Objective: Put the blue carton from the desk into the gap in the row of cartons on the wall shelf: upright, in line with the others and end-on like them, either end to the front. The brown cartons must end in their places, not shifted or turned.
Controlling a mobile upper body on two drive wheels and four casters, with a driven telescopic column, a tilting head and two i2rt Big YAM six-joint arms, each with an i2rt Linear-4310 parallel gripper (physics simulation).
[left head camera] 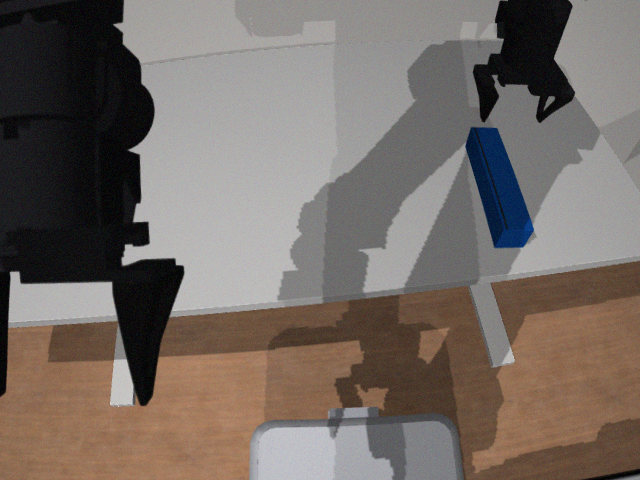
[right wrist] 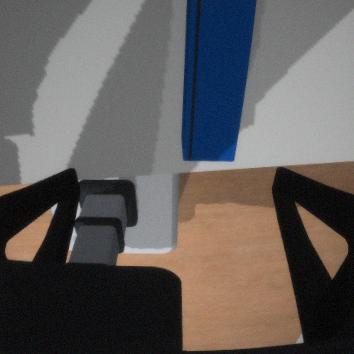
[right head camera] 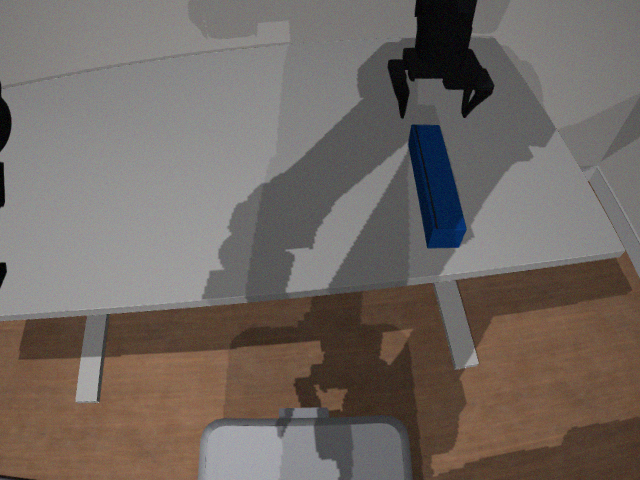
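Note:
The blue carton (left head camera: 498, 186) (right head camera: 438, 186) (right wrist: 217, 90) lies lengthwise on the pale desk (left head camera: 232, 180) (right head camera: 155, 180) (right wrist: 310, 125), one end towards the desk's near edge. A thin dark line runs along it. My right gripper (left head camera: 511, 120) (right head camera: 434, 116) (right wrist: 175, 178) is open and empty, above the desk by the carton's far end in the head views, apart from it. My left gripper (left head camera: 73, 397) is open and empty at the lower left of the left head view, over the desk's near edge and the floor. The wall shelf and brown cartons do not show.
Pale desk feet (left head camera: 491, 325) (right head camera: 457, 325) stick out below the desk's near edge over the wooden floor (left head camera: 206, 428) (right head camera: 155, 428) (right wrist: 230, 280). My grey base (left head camera: 294, 449) (right head camera: 242, 449) (right wrist: 157, 215) stands in front of the desk. Arm shadows cross the desk.

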